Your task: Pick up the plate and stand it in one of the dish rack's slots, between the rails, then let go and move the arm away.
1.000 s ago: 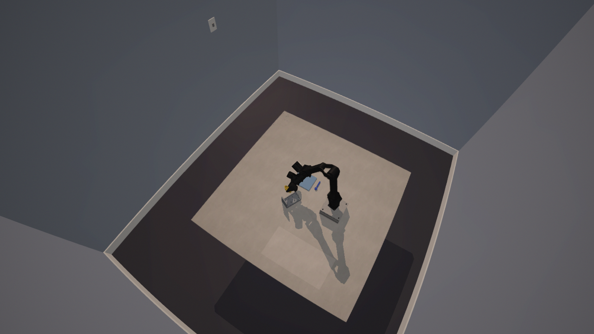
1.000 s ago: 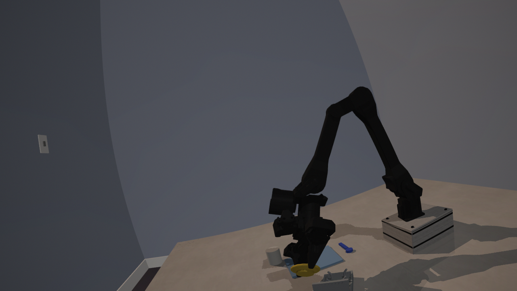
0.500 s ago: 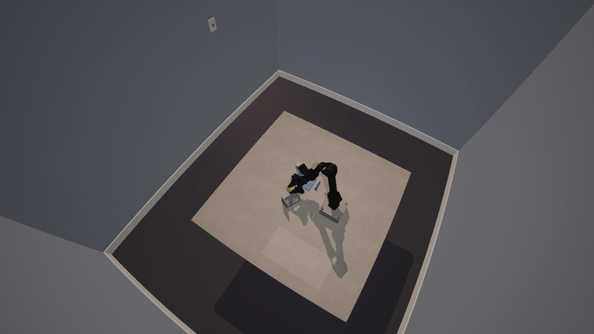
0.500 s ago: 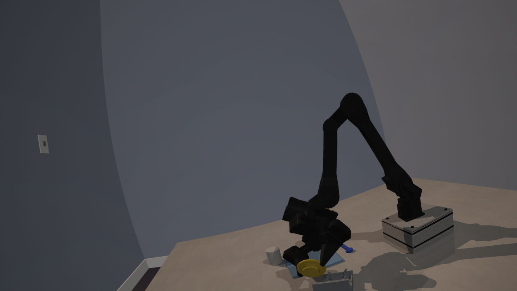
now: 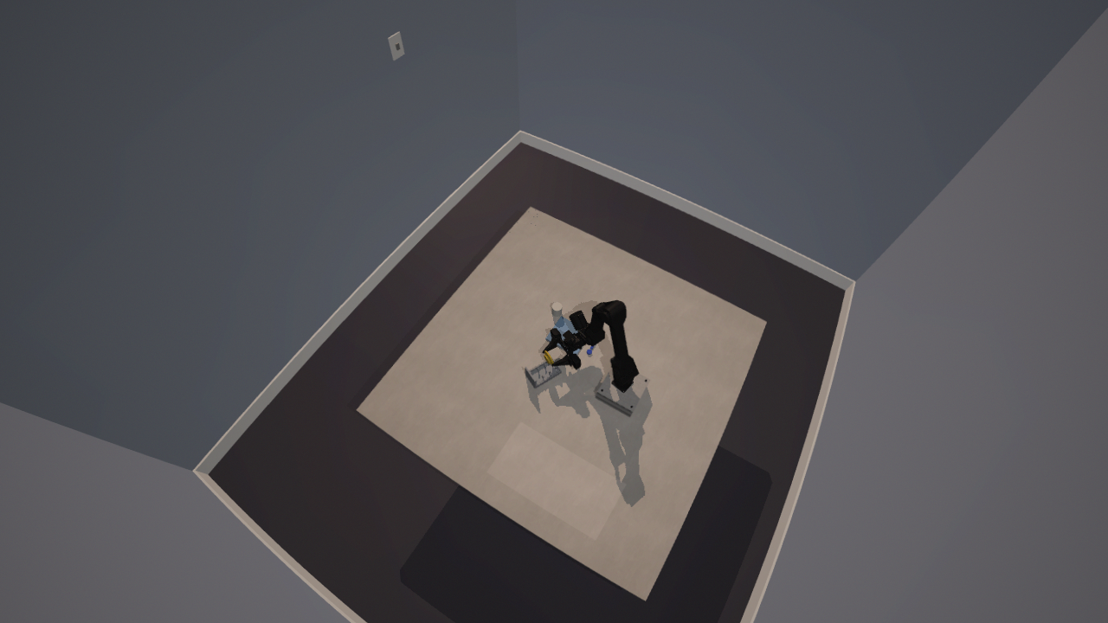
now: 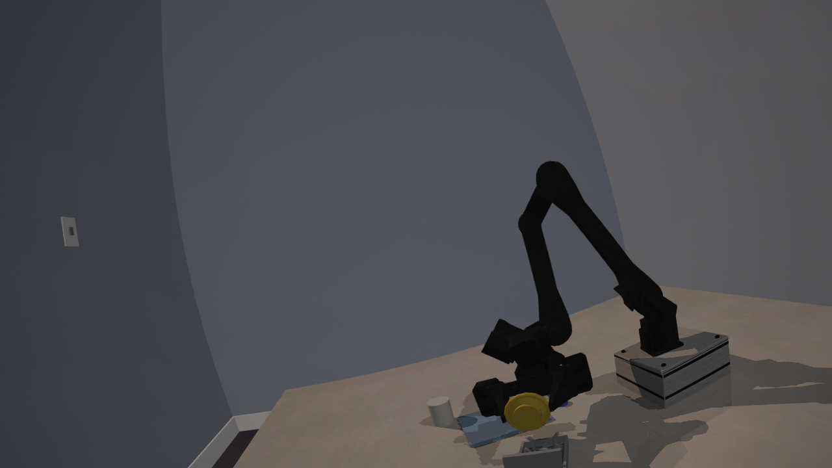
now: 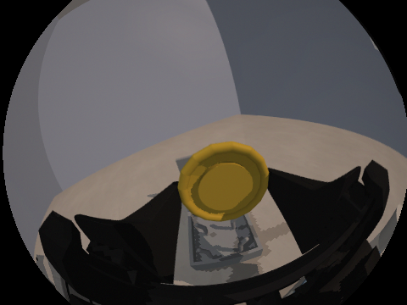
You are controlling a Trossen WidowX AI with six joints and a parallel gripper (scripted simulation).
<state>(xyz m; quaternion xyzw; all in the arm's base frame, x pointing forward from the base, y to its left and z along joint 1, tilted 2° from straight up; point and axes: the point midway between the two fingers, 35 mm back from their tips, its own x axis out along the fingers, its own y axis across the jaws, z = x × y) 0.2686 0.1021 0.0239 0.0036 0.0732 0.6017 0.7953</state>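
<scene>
My gripper tip is now 10 mm past the grey dish rack, 30 mm to the right of it and 70 mm above it. From my gripper tip the other things lie so: yellow plate (10 mm to the right); blue spoon (80 mm behind, 200 mm to the right, 90 mm below); blue-grey mat (40 mm ahead, 170 mm to the right, 90 mm below).
</scene>
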